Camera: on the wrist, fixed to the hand. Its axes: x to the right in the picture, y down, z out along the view.
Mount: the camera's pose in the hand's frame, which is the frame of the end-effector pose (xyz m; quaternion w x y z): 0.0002 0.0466 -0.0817 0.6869 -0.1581 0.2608 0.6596
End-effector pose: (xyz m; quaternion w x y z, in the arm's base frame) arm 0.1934 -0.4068 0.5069 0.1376 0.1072 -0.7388 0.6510
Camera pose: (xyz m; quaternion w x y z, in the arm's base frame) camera 0.1827 -0.3198 0.4729 0.1253 0.6052 0.6452 -0.4491
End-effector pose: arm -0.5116 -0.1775 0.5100 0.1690 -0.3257 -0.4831 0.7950
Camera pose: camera -0.4540 -0.1458 0.4428 0.3338 0.7764 0.1986 -0.4962
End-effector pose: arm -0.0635 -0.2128 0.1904 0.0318 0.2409 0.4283 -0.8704
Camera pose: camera -0.0194 -0.1800 0.1140 0.5223 0.6700 0.2812 -0.4464
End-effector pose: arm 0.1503 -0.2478 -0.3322 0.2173 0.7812 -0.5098 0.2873
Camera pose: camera 0.0889 -0.2142 -0.2694 0.2162 0.0911 -0.8543 0.4639
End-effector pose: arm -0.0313 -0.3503 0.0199 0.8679 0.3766 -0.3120 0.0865
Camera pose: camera -0.0102 -0.2598 0.0054 0.6801 -0.1069 -0.2501 0.6808
